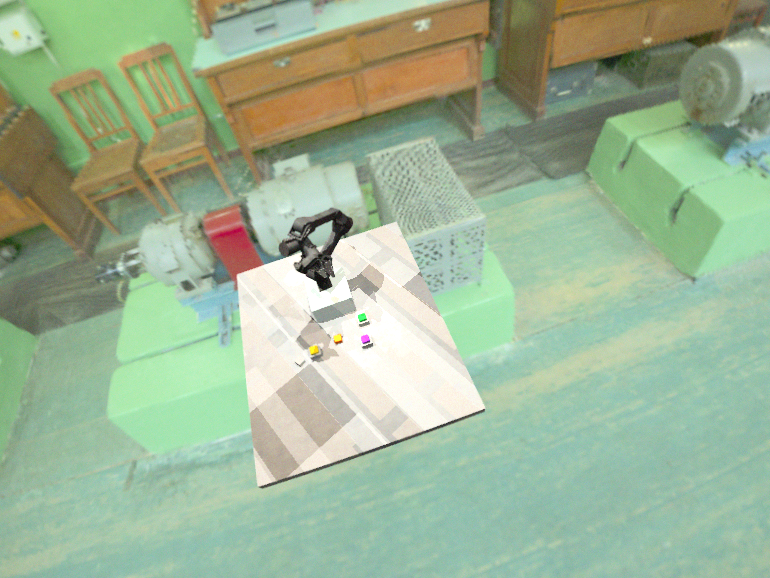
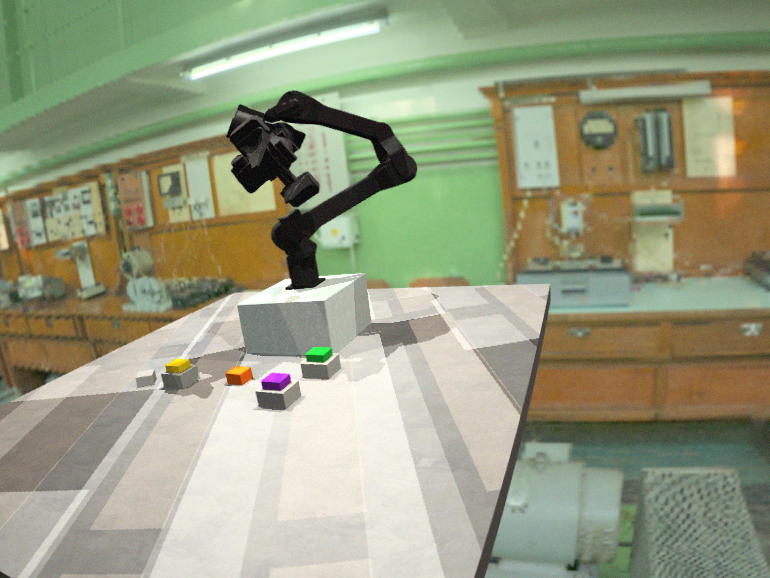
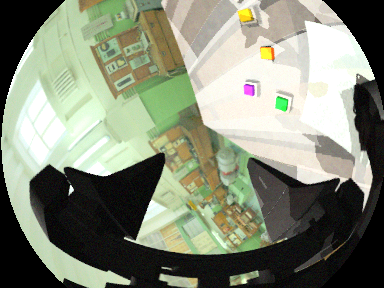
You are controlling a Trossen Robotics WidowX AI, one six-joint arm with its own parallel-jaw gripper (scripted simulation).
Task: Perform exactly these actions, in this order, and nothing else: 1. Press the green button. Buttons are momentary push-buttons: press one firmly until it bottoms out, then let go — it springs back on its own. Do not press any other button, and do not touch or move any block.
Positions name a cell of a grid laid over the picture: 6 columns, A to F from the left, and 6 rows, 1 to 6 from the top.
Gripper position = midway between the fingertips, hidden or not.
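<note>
Looking at image 1, I see my gripper (image 1: C3). Image 2 has my gripper (image 2: C2) as well, and it is open, with nothing held in it. In image 3 I can also see my gripper (image 3: D4).
</note>
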